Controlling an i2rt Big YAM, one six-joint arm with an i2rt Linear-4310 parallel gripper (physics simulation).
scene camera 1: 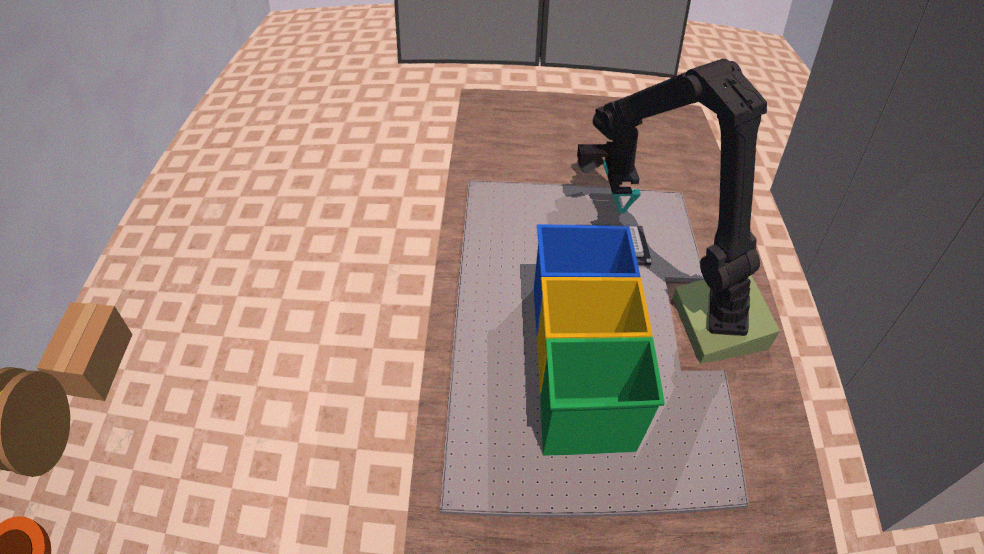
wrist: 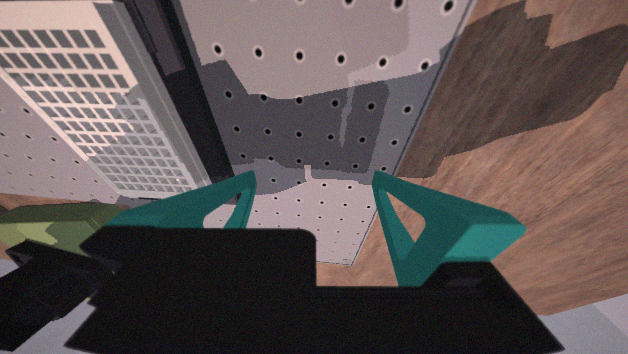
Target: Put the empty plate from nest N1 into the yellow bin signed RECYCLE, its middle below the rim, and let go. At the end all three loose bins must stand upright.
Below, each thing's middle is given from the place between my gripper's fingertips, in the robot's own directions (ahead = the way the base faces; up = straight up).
The white plate (wrist: 89, 77) is 14 cm to the left of my hand. The rest, counted from my hand: green bin (scene camera 1: 599, 395) 61 cm to the left, 7 cm above, 2 cm behind; then blue bin (scene camera 1: 563, 250) 35 cm to the left, 7 cm above, 5 cm ahead; then yellow bin (scene camera 1: 572, 307) 48 cm to the left, 7 cm above, 2 cm ahead.
